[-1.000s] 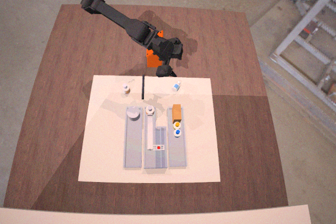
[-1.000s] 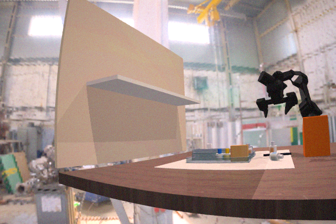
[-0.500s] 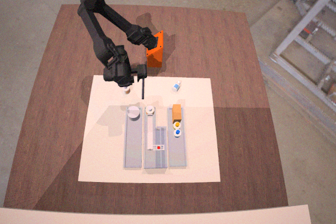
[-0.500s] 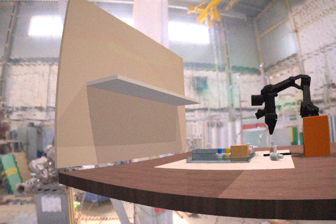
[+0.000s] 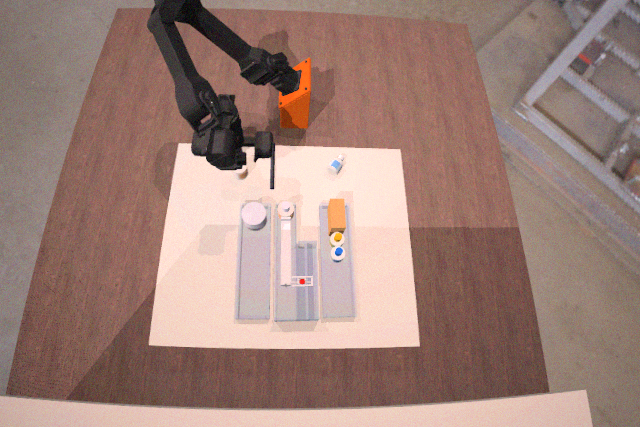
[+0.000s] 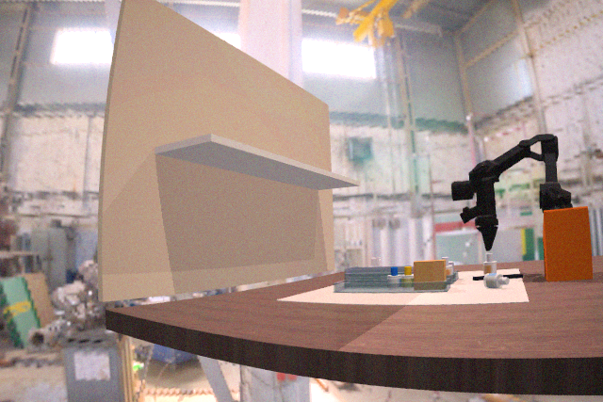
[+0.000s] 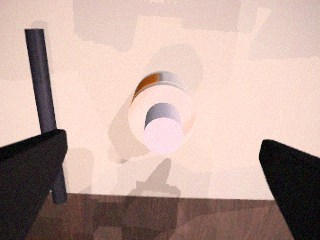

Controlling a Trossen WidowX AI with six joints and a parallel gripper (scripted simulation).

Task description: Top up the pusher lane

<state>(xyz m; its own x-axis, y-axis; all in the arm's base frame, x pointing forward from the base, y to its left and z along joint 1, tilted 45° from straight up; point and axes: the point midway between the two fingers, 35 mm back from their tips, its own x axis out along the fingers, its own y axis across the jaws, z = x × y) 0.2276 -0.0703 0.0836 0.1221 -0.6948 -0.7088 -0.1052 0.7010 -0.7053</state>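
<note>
Right now the orange box is 27 cm to the left of my gripper tip, 10 cm ahead of it and 4 cm below it. Also, from my gripper tip: sprung lane (25 cm ahead, 19 cm to the left, 6 cm below); then red dot (28 cm ahead, 20 cm to the left, 1 cm below).
</note>
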